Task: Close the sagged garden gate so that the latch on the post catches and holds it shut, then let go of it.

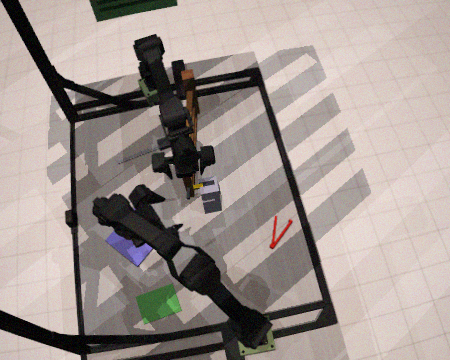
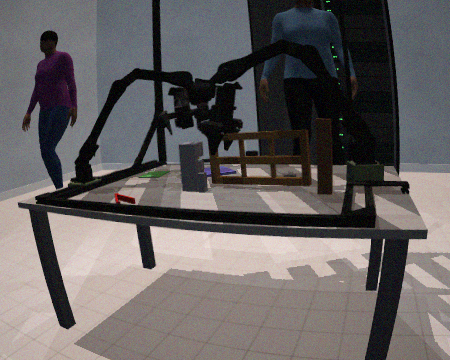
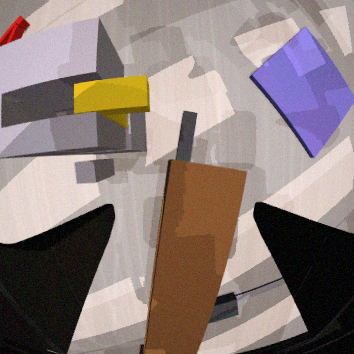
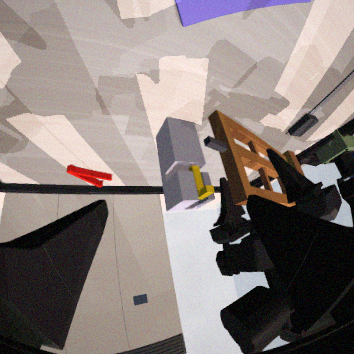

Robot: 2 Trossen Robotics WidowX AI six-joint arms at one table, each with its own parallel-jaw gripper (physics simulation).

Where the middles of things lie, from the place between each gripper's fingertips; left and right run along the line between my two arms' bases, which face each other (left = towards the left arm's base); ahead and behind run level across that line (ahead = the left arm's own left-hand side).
I see my left gripper 2 cm short of the yellow latch [image 3: 113, 97], 6 cm to the left of it and 1 cm below it. Round my left hand: brown wooden gate [image 2: 304, 159] 5 cm ahead, 11 cm to the left, 1 cm below; then grey latch post [image 3: 47, 63] 5 cm ahead, 6 cm to the right, 3 cm below; then grey tool with thin rod [image 3: 225, 305] 9 cm behind, 23 cm to the left, 9 cm below.
Right now the yellow latch is 10 cm ahead of my right hand, 7 cm to the left of it and 6 cm below it. Also, from my right hand: brown wooden gate (12 cm ahead, 24 cm to the left, 8 cm below); then grey latch post (13 cm ahead, 7 cm to the left, 10 cm below); then grey tool with thin rod (1 cm behind, 36 cm to the left, 16 cm below).
